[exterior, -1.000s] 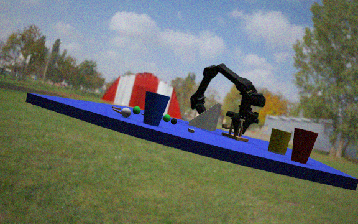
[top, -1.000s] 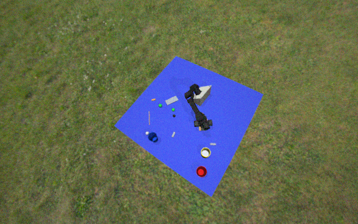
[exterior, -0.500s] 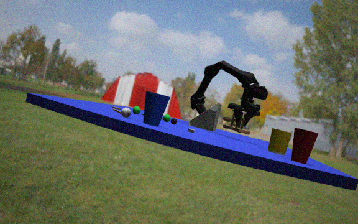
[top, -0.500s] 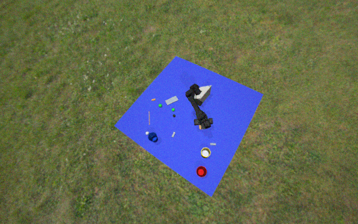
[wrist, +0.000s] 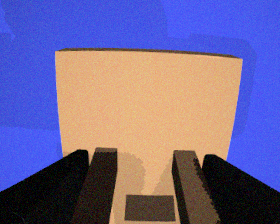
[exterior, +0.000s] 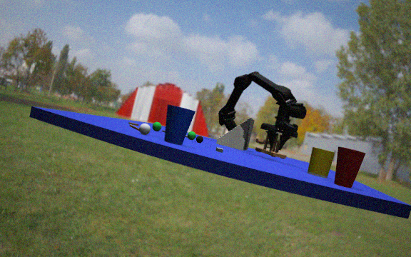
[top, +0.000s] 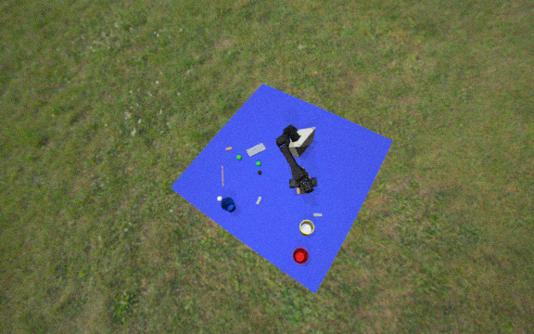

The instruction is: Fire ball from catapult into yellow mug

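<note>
Right now the dark round ball is 60 mm ahead of my gripper tip, 340 mm to the right of it and 40 mm below it. From my gripper tip the other things lie so: red mug (410 mm ahead, 220 mm to the left, 20 mm below); grey plate (100 mm behind, 490 mm to the right, 50 mm below); yellow mug (240 mm ahead, 170 mm to the left, 20 mm below).
</note>
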